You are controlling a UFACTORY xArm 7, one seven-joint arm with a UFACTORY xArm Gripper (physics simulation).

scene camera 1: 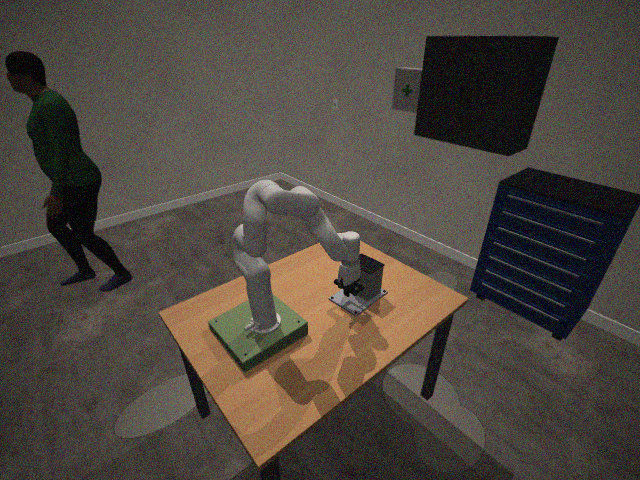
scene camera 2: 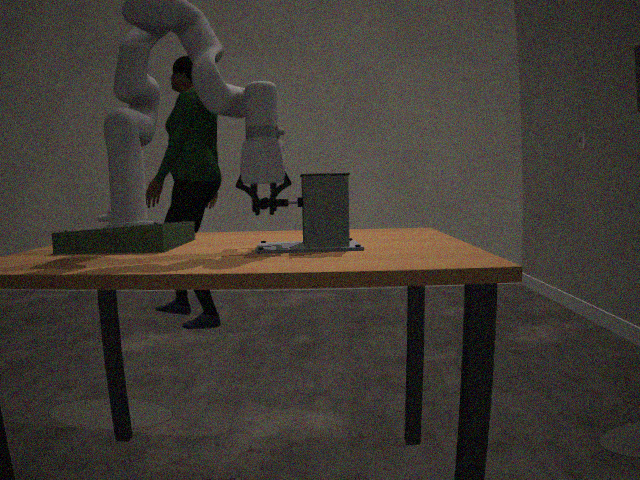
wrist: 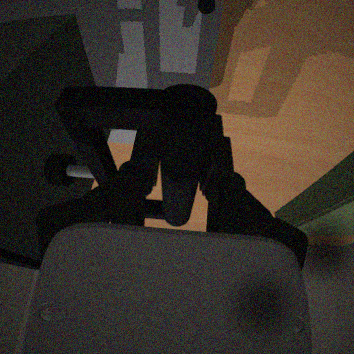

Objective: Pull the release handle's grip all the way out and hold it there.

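The release handle's black grip [scene camera 2: 264, 203] [wrist: 178, 202] is a thick bar at the end of a dark bracket. A short thin metal rod [scene camera 2: 293, 202] [wrist: 80, 171] shows between the bracket and the side of the grey box [scene camera 1: 374, 281] [scene camera 2: 325, 211] [wrist: 30, 115]. My gripper [scene camera 1: 348, 287] [scene camera 2: 264, 206] [wrist: 183, 126] points down beside the box and is shut on the grip, with one finger on each side of it. The finger on the box side passes inside the bracket. In scene camera 1 the grip is hard to make out among the dark fingers.
The box stands on a light metal base plate [scene camera 1: 338, 301] [scene camera 2: 279, 248] with dark bolts, on the wooden table [scene camera 1: 408, 330] [scene camera 2: 413, 253]. The green arm base [scene camera 1: 232, 330] [scene camera 2: 108, 241] stands at the other side. A person in green [scene camera 1: 62, 139] [scene camera 2: 191, 134] is behind the table.
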